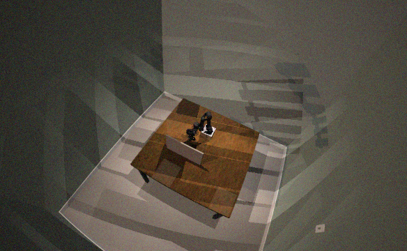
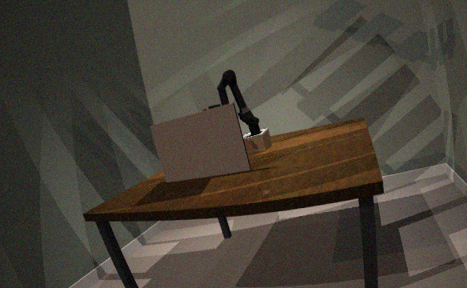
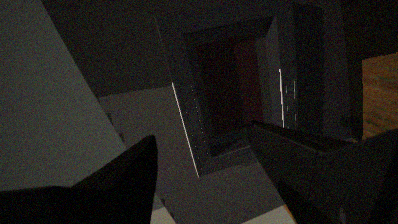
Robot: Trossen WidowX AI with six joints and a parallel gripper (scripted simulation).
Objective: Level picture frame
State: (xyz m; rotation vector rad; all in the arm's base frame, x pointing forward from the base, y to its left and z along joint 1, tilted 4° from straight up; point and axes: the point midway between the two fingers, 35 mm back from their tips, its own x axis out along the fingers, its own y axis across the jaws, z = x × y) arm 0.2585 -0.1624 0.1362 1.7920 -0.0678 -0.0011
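Right now my gripper tip is 10 cm short of the picture frame, 1 cm to the right of it and 5 cm above it. From my gripper tip the other things lie so: wall panel: 11 cm ahead, 6 cm below.
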